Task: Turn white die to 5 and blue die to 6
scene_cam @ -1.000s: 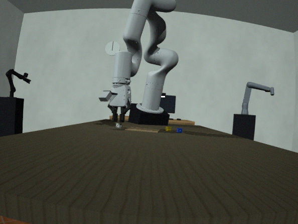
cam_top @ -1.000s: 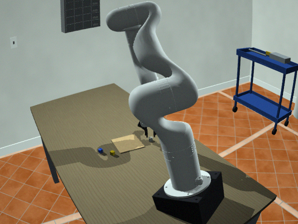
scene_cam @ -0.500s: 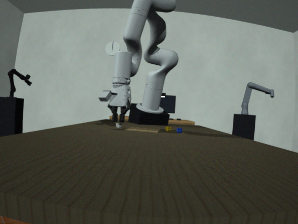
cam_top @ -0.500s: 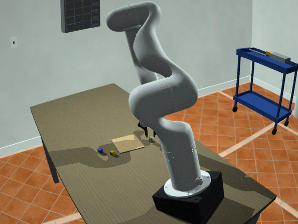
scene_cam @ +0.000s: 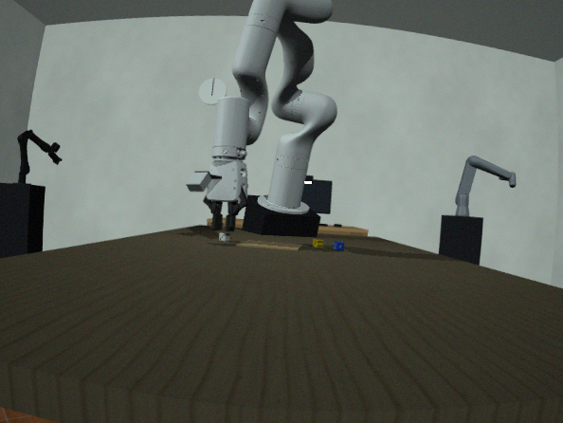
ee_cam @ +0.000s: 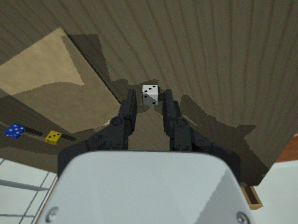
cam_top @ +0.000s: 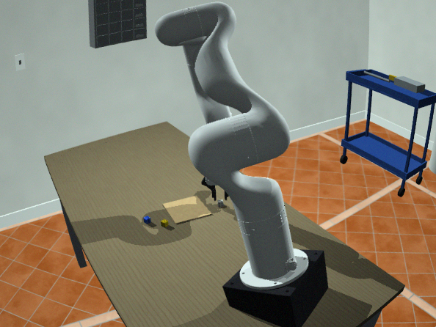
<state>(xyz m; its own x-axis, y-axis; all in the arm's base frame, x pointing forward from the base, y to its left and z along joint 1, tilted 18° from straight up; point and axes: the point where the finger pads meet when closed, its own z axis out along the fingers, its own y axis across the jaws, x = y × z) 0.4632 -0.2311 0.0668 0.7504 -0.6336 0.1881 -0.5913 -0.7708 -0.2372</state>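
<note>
My hand is 40 mm above the white die. From my hand the other things lie so: tan mat: 110 mm to the left, 60 mm ahead, 40 mm below; yellow die: 240 mm to the left, 40 mm below, 30 mm ahead; blue die: 270 mm to the left, 90 mm ahead, 40 mm below.
</note>
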